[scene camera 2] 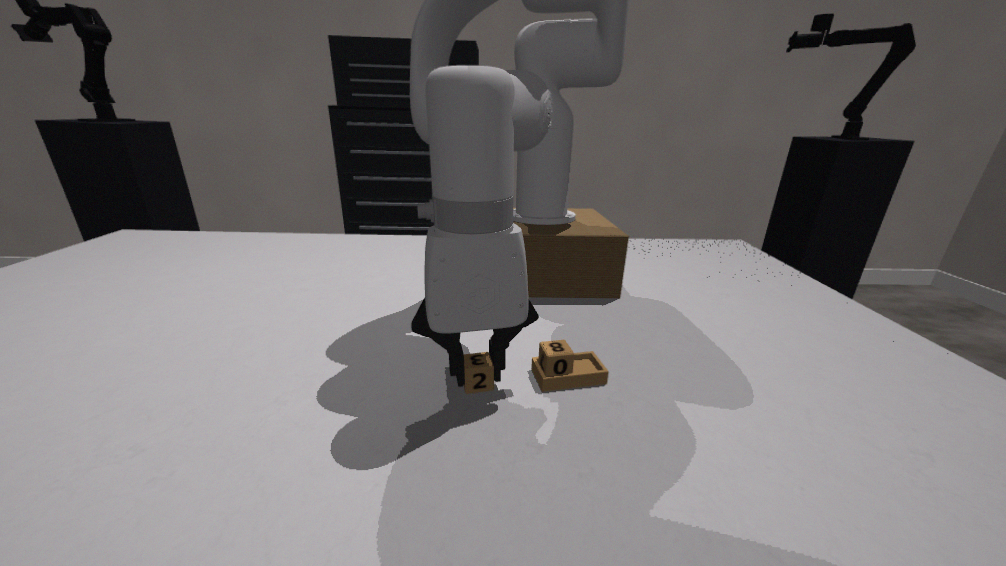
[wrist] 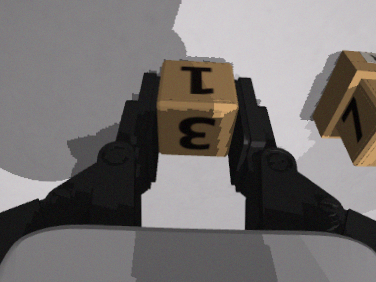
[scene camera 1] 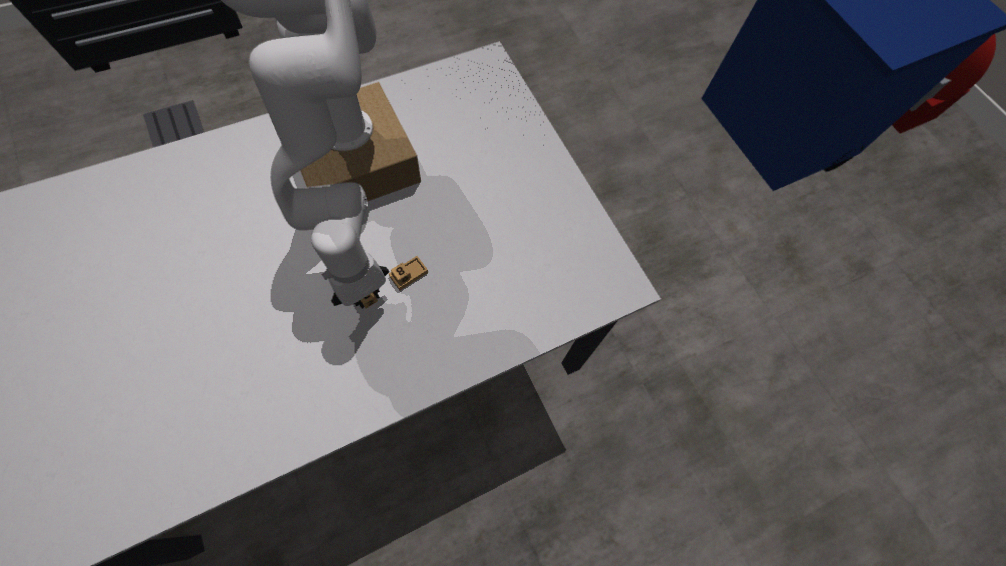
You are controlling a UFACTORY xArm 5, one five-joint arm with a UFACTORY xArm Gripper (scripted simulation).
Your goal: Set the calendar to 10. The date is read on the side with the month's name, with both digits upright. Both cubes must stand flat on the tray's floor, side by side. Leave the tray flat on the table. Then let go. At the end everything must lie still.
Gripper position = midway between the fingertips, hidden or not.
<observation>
In view: my gripper [scene camera 2: 477, 377], a wooden digit cube [scene camera 2: 479, 370] and a wooden digit cube [scene camera 2: 556, 357].
My gripper is seen too in the wrist view [wrist: 195, 99] and in scene camera 1 [scene camera 1: 367, 298].
</observation>
